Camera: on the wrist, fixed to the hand. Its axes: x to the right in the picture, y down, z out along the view.
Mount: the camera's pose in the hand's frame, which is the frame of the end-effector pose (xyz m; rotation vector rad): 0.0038 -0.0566 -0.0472 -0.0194 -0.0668 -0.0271
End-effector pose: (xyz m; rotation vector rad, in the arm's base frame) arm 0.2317 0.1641 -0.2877 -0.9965 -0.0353 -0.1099
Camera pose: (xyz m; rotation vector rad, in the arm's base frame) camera 0.2284 0.0937 -0.2657 -1.0191 -0.1090 -0.1019
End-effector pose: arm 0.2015 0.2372 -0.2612 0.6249 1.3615 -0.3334
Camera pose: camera 0.1324 0.2207 -0.2813 0.5749 1.3087 -0.3595
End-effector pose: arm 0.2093 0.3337 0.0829 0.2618 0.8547 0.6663
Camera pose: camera 0.1996 0.2904 0.0239 0.2533 0.7863 0.6369
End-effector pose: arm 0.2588 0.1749 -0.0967 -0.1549 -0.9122 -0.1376
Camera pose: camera 0.2873 0.1102 -0.1179 -0.1660 -0.9800 -0.1673
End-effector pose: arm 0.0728 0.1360 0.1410 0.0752 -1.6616 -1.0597
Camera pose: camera 0.0838 0.0721 0.1057 0.0502 -1.7142 -1.1092
